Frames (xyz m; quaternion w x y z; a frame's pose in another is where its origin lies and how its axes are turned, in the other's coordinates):
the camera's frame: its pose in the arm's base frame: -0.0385 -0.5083 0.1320 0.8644 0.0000 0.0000 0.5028
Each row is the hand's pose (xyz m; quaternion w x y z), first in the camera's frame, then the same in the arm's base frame.
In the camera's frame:
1: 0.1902 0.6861 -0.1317 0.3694 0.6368 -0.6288 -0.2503
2: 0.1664 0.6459 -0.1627 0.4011 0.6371 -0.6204 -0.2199
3: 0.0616 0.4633 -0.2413 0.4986 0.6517 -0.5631 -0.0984
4: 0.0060 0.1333 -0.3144 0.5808 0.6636 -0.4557 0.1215
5: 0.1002 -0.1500 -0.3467 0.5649 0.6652 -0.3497 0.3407
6: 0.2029 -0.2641 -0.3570 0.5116 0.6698 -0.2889 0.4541
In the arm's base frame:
1: -0.5409 -0.0038 0.0003 0.4452 0.8666 -0.2234 -0.0306
2: -0.5177 -0.0443 -0.0307 0.4573 0.8626 -0.2159 0.0116
3: -0.4108 -0.2257 -0.1093 0.4804 0.8464 -0.1591 0.1656
4: -0.1514 -0.4372 -0.1824 0.4409 0.8027 -0.0602 0.3970
5: 0.1414 -0.4954 -0.2147 0.3170 0.7508 0.0322 0.5785
6: 0.2914 -0.4625 -0.2250 0.2139 0.7242 0.0870 0.6497

